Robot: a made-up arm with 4 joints.
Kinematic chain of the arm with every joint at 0, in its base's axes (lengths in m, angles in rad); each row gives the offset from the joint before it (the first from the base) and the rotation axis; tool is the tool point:
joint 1: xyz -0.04 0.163 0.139 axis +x
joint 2: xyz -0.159 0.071 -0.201 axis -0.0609 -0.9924 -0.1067
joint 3: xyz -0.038 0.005 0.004 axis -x
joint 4: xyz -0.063 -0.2 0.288 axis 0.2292 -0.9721 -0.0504
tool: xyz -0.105 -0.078 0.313
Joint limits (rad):
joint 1: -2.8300..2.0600
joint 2: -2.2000..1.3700
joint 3: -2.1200..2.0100
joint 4: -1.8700..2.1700
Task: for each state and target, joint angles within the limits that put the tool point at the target. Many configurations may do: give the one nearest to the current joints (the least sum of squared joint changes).
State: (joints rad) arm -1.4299 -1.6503 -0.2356 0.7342
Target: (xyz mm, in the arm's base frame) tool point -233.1 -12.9 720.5
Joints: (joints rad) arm -1.3859 -1.4338 -1.1753 0.1241
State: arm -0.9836 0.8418 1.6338 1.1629
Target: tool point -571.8 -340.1 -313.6
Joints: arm -1.5894 1.2499 1.6084 1.1277
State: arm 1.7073 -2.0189 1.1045 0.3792
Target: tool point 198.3 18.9 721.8
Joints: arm 1.7693 -1.9576 1.4985 0.1771
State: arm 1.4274 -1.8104 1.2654 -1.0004
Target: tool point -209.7 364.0 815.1
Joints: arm 1.5581 -1.8720 1.8661 -0.9968
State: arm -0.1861 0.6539 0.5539 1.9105
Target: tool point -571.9 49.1 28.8
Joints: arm -0.1699 0.3956 0.7057 2.0656
